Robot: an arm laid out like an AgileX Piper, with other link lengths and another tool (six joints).
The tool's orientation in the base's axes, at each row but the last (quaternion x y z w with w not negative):
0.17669 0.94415 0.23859 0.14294
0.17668 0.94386 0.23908 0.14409
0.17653 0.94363 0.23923 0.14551
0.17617 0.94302 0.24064 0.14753
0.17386 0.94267 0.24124 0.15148
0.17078 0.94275 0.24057 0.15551
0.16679 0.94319 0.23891 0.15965
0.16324 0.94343 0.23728 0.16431
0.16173 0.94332 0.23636 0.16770
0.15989 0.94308 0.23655 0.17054
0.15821 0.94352 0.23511 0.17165
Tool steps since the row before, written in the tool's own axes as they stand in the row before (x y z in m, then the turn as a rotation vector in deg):
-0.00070 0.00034 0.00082 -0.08 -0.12 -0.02
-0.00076 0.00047 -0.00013 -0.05 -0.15 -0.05
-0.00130 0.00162 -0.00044 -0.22 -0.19 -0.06
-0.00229 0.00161 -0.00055 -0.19 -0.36 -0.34
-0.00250 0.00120 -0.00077 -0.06 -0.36 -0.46
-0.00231 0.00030 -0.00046 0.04 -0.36 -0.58
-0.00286 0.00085 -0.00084 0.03 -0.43 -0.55
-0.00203 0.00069 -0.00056 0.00 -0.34 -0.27
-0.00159 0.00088 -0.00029 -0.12 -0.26 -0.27
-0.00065 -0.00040 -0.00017 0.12 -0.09 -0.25
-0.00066 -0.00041 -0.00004 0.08 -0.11 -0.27
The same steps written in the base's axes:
0.00101 0.00033 -0.00039 0.03 -0.14 -0.03
0.00076 0.00003 0.00049 -0.01 -0.16 -0.02
0.00143 0.00063 0.00143 0.13 -0.27 0.00
0.00227 0.00018 0.00172 -0.05 -0.51 0.14
0.00226 -0.00032 0.00176 -0.21 -0.51 0.21
0.00197 -0.00085 0.00102 -0.34 -0.51 0.29
0.00244 -0.00075 0.00176 -0.34 -0.56 0.24
0.00175 -0.00043 0.00128 -0.18 -0.39 0.05
0.00150 0.00001 0.00106 -0.06 -0.37 0.12
0.00042 -0.00065 0.00010 -0.23 -0.13 0.13
0.00048 -0.00061 -0.00001 -0.20 -0.17 0.15

